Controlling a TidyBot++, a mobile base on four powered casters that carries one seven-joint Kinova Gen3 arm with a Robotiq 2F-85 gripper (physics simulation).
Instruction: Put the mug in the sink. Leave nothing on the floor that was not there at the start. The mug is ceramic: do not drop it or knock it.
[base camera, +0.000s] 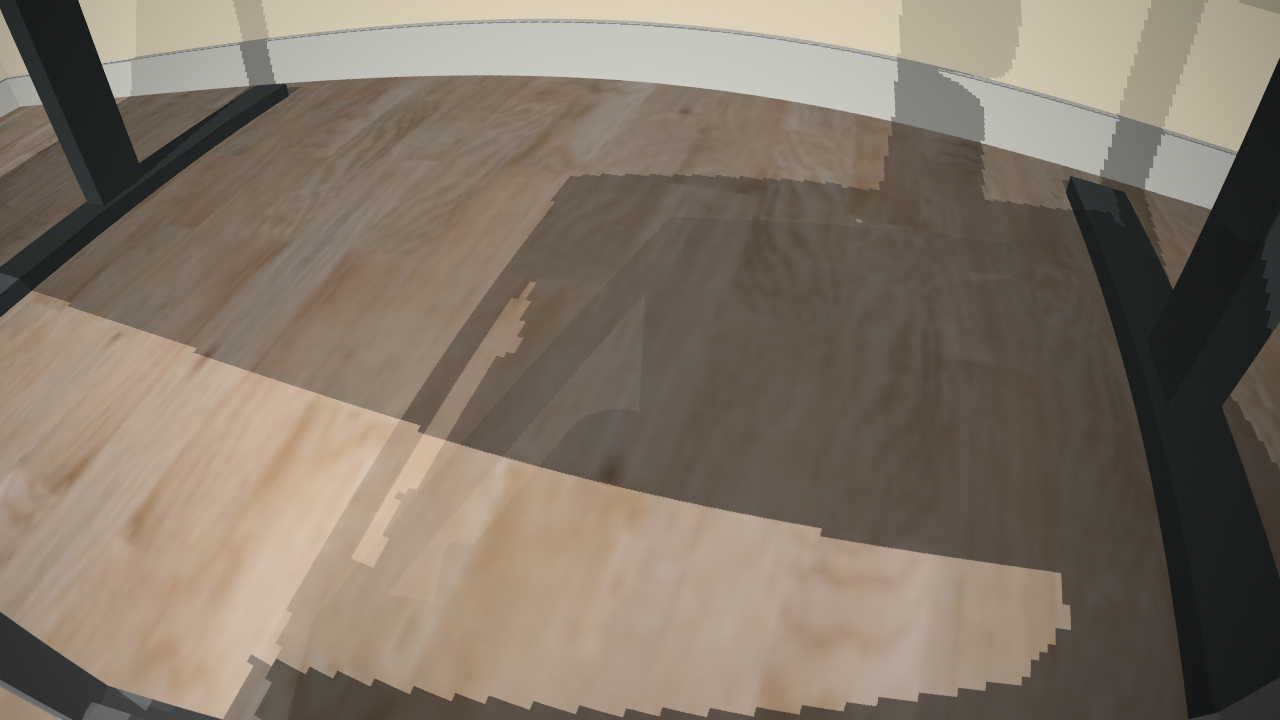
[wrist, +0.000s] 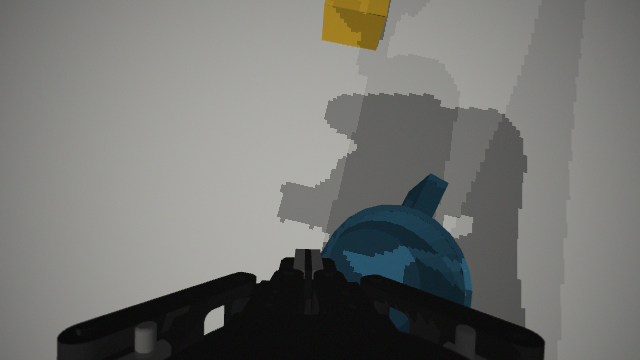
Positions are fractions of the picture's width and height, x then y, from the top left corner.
Labels:
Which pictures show the blue mug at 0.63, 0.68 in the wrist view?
The wrist view only.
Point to my gripper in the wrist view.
0.48, 0.74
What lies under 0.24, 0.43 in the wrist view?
A white table.

